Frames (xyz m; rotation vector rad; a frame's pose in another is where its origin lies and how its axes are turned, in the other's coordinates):
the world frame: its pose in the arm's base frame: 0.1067 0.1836 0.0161 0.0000 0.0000 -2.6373
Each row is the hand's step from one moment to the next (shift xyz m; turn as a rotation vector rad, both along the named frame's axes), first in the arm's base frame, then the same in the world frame.
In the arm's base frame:
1: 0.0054 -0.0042 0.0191 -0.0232 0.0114 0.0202
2: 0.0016 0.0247 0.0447 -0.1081 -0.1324 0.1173
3: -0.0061 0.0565 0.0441 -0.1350 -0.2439 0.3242
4: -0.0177 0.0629 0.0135 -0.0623 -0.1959 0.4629
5: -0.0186 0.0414 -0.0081 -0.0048 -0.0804 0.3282
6: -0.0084 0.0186 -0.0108 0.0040 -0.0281 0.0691
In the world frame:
1: -0.0027 0.0063 0.0191 0.0148 -0.0212 0.0202
2: -0.0133 -0.0209 0.0447 0.1586 0.0637 0.1173
3: -0.0220 -0.0524 0.0441 0.2360 0.1483 0.3242
4: -0.0149 -0.0636 0.0135 0.1492 0.1414 0.4629
5: -0.0037 -0.0452 -0.0081 0.0431 0.0681 0.3282
6: -0.0016 -0.0203 -0.0108 0.0101 0.0265 0.0691

